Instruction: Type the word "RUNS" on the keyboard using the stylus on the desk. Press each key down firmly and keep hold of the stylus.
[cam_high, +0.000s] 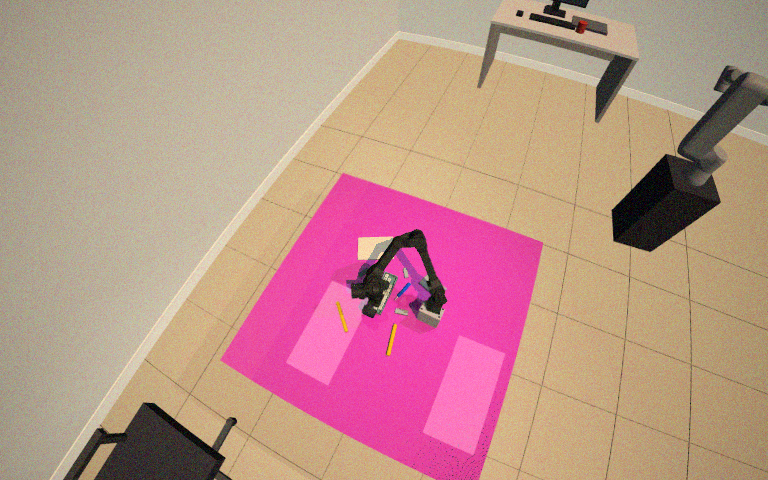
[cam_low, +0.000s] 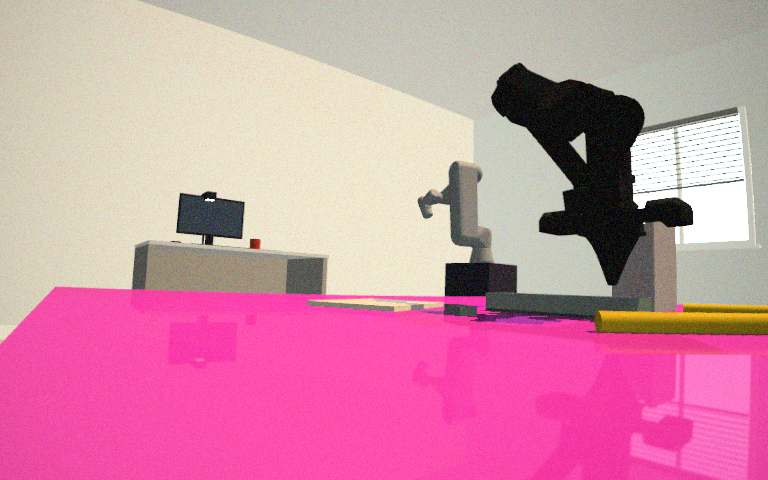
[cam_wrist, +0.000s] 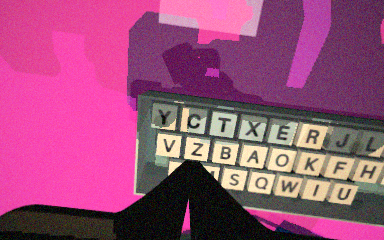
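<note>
The stylus tip is 80 mm behind my gripper tip, 60 mm to the right of it and 30 mm below it. Also, from my gripper tip: yellow rod 120 mm behind, 140 mm to the left, 30 mm below; then blue stylus 90 mm behind, 90 mm to the right, 30 mm below; then grey block 80 mm behind, 210 mm to the right, 40 mm below.
</note>
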